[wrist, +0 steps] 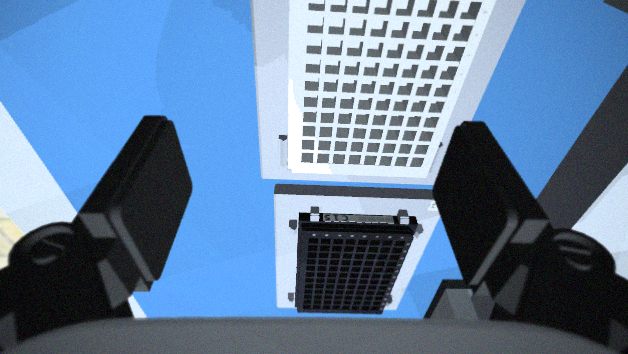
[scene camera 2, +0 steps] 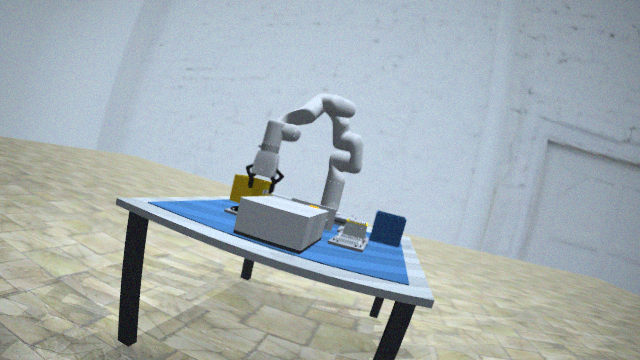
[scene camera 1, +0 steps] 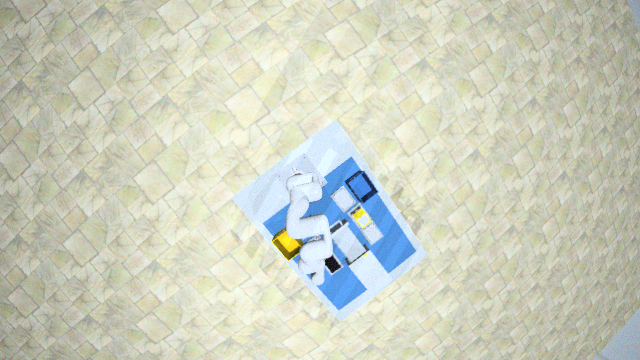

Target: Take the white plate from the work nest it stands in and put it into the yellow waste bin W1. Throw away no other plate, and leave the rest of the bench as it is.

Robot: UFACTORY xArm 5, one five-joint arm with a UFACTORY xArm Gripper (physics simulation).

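Frame: origin at the arm's base, x up, y back, z right, level; millimetres.
Where they show: gripper, fingertip midpoint: [wrist: 314, 155] [scene camera 2: 260, 190].
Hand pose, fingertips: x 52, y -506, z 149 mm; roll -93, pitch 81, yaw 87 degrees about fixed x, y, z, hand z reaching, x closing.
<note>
Things, the pixels of their top centre, and the offset from my fingertips. "pt": a spot on its surface instead.
- white plate, middle of its top: [wrist: 379, 79] dx -62, dy +1, dz -32 mm
- pale work nest, surface spot: [wrist: 273, 100] pt dx -76, dy -27, dz +17 mm
- yellow waste bin W1, middle of its top: [scene camera 2: 254, 178] [scene camera 1: 287, 246] dx +32, dy +157, dz +123 mm
- black plate, middle of its top: [wrist: 348, 278] [scene camera 1: 332, 264] dx -62, dy -173, dz -60 mm
- neighbouring nest, surface spot: [wrist: 286, 250] pt dx -76, dy -162, dz -7 mm
- nest with a yellow-topped item, surface spot: [scene camera 2: 355, 228] pt dx -36, dy -7, dz -424 mm
- dark blue bin, middle of its top: [scene camera 2: 391, 215] [scene camera 1: 363, 187] dx +32, dy +260, dz -508 mm
The white plate [wrist: 370, 93], a grid of square wells, stands in a pale work nest [wrist: 273, 100] at the upper middle of the wrist view; its far end is cut off. The arm hides it in scene camera 1. My gripper [scene camera 2: 261, 188] [wrist: 314, 155] is open and empty, fingers wide apart, above the bench. In the wrist view its fingers lie left and right of the plate's near end, the plate nearer the right finger. The yellow waste bin W1 [scene camera 1: 287, 243] [scene camera 2: 241, 188] stands at the bench edge, behind the gripper in scene camera 2.
A black plate [scene camera 1: 332, 264] [wrist: 352, 272] stands in a neighbouring nest [wrist: 286, 250]. A large grey-white box-shaped device [scene camera 1: 351, 242] [scene camera 2: 277, 220] stands mid-bench. Beyond it are a nest with a yellow-topped item [scene camera 1: 359, 217] [scene camera 2: 355, 228] and a dark blue bin [scene camera 2: 388, 228].
</note>
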